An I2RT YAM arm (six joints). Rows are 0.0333 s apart.
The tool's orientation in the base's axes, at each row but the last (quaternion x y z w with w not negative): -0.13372 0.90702 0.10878 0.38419; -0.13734 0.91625 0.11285 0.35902; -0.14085 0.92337 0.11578 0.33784; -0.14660 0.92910 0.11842 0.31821; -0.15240 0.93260 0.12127 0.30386
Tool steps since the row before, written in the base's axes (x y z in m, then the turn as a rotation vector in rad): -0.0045 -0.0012 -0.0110 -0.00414 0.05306 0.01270; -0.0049 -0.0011 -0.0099 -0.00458 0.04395 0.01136; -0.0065 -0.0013 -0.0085 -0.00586 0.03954 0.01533; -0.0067 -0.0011 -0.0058 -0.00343 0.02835 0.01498; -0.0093 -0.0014 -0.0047 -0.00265 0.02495 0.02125
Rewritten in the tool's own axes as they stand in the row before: 0.0112 -0.0007 0.0041 -0.01489 0.05246 0.00451; 0.0105 -0.0005 0.0037 -0.01210 0.04393 0.00241; 0.0106 0.0000 0.0021 -0.01297 0.04071 -0.00267; 0.0089 0.0006 0.0004 -0.01238 0.02943 -0.00455; 0.0103 0.0014 -0.0017 -0.01604 0.02684 -0.01015
